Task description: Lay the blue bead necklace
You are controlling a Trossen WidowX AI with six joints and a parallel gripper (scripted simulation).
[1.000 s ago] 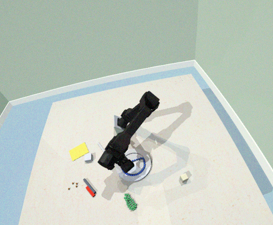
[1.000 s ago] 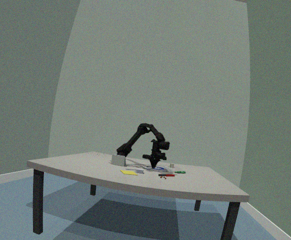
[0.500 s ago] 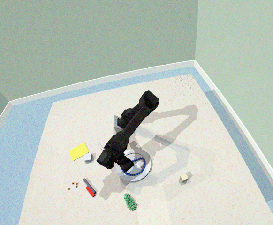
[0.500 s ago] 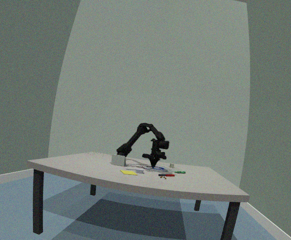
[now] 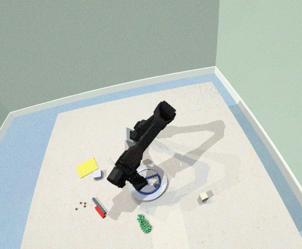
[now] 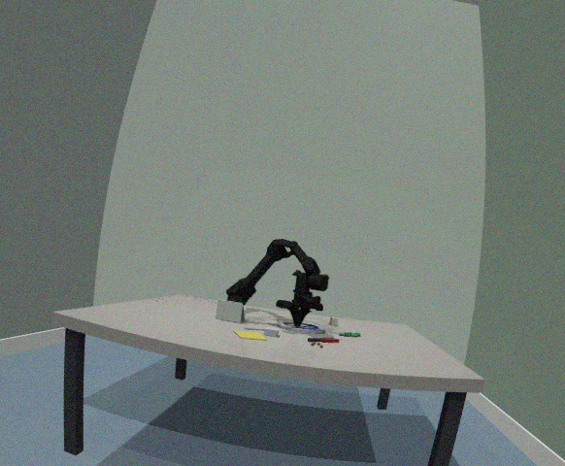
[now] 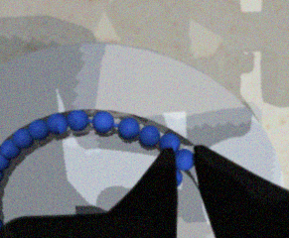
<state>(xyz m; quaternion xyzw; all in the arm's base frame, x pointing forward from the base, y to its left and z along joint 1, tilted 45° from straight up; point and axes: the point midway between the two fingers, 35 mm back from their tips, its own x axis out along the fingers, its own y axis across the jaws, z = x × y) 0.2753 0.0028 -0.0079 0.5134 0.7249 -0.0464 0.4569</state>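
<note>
Right now the round bead board is 7 cm to the left of my gripper tip, 1 cm below it and 1 cm ahead of it. Also, from my gripper tip: white cube: 21 cm to the right, 6 cm behind; then grey tool: 18 cm to the right, 13 cm ahead, 1 cm below; then stick: 13 cm to the right, 12 cm behind, 1 cm below.
</note>
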